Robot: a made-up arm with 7 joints. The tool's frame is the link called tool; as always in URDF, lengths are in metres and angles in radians. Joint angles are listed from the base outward.
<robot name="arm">
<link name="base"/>
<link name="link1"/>
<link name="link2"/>
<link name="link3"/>
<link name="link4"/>
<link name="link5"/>
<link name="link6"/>
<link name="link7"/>
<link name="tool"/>
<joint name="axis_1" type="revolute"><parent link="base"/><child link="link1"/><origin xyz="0 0 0.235" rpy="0 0 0"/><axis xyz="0 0 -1"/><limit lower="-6.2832" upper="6.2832"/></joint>
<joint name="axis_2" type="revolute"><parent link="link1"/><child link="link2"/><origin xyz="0 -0.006 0.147" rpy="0 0 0"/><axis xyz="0 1 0"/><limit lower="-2.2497" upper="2.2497"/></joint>
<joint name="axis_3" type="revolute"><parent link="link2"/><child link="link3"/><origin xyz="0 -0.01 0.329" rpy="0 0 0"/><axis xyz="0 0 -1"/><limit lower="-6.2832" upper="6.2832"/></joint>
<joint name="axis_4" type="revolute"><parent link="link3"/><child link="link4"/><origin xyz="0 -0.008 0.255" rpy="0 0 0"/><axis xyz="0 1 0"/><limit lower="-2.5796" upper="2.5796"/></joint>
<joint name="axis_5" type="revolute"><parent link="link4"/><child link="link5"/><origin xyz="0 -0.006 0.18" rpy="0 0 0"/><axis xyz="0 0 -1"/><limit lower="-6.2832" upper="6.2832"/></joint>
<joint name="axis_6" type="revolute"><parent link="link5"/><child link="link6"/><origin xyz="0 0 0.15" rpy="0 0 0"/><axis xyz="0 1 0"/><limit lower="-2.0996" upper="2.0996"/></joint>
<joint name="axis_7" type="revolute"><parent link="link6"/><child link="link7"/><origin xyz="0 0 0.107" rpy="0 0 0"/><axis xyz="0 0 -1"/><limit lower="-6.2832" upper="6.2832"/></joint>
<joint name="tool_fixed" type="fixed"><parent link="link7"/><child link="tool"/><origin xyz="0 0 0" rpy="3.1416 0 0"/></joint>
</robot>
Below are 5 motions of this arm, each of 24 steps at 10 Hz.
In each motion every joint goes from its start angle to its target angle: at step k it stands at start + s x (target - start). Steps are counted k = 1, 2, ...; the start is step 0. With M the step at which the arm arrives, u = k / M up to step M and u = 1 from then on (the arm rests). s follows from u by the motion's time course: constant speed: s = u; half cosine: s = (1 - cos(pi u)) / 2; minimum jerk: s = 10 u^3 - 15 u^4 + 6 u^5.
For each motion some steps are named. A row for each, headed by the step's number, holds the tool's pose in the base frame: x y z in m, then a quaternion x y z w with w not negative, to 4 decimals.
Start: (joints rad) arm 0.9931 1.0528 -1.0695 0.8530 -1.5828 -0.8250 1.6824
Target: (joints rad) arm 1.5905 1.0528 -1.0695 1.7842 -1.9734 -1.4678 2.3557
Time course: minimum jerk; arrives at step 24
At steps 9, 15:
9: 0.5347 -0.6147 0.5261 -0.3020 0.1311 0.7512 0.5721
15: 0.3343 -0.5873 0.4278 0.0027 0.1528 0.8601 0.4866

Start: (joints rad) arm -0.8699 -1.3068 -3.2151 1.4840 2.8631 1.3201 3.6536
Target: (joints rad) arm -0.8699 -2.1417 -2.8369 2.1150 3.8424 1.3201 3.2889
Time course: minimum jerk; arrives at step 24
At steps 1, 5, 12, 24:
1: -0.5039 -0.5957 0.2312 -0.0965 0.7243 0.3160 0.6051
5: -0.4921 -0.5788 0.1832 -0.0998 0.6965 0.3590 0.6132
12: -0.3618 -0.3993 -0.0743 -0.1498 0.4193 0.5870 0.6762
24: -0.1615 -0.1334 -0.1616 -0.2125 -0.0232 0.6451 0.7336

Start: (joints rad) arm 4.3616 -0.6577 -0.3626 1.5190 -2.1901 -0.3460 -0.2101
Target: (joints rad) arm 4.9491 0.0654 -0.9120 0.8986 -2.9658 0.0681 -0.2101
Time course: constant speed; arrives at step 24
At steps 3, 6, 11, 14, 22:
3: -0.1283 -0.0253 1.1235 0.5260 -0.6767 0.5097 0.0746
6: -0.1678 0.0132 1.1434 0.5678 -0.6380 0.5146 0.0754
11: -0.2126 0.0885 1.1722 0.6417 -0.5663 0.5090 0.0919
14: -0.2248 0.1390 1.1877 0.6872 -0.5205 0.4946 0.1105
22: -0.1951 0.2847 1.2217 0.8034 -0.3963 0.4045 0.1840

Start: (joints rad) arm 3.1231 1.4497 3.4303 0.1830 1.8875 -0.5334 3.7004
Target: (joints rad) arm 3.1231 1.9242 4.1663 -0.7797 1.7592 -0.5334 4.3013
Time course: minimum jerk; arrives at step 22
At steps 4, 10, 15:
4: -0.9868 0.0098 0.5646 0.8631 0.0449 0.4471 0.2307
10: -0.9947 0.0726 0.2641 0.7311 -0.2155 0.6396 0.0998
15: -0.8807 0.2015 0.0266 -0.4965 0.4664 -0.7285 0.0729

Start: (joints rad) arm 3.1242 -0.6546 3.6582 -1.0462 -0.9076 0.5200 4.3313
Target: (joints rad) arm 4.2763 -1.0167 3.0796 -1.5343 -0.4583 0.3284 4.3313
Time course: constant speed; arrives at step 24
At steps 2, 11, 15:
2: 0.2881 0.1790 1.2055 0.3859 0.8606 -0.3289 0.0468
11: 0.3106 -0.0257 1.1679 0.5589 0.7954 -0.2300 0.0462
15: 0.2797 -0.1192 1.1460 0.6370 0.7475 -0.1800 0.0552

